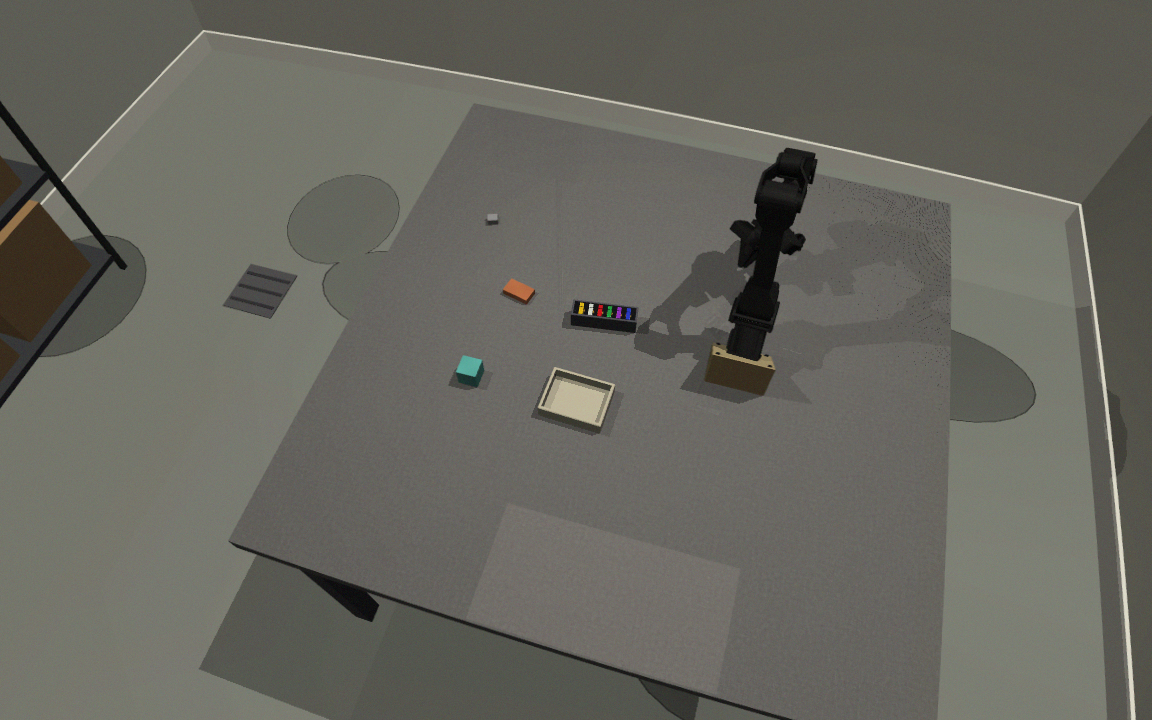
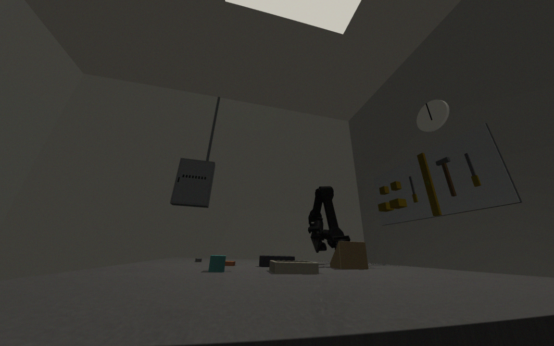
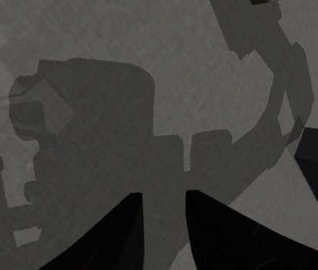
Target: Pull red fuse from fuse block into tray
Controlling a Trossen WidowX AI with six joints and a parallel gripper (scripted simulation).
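Right now the red fuse is 24 cm ahead of my gripper tip, 22 cm to the left of it and 4 cm below it. Round my gripper tip: blue fuse (19 cm ahead, 21 cm to the left, 4 cm below); green fuse (23 cm ahead, 22 cm to the left, 4 cm below); purple fuse (21 cm ahead, 21 cm to the left, 4 cm below).
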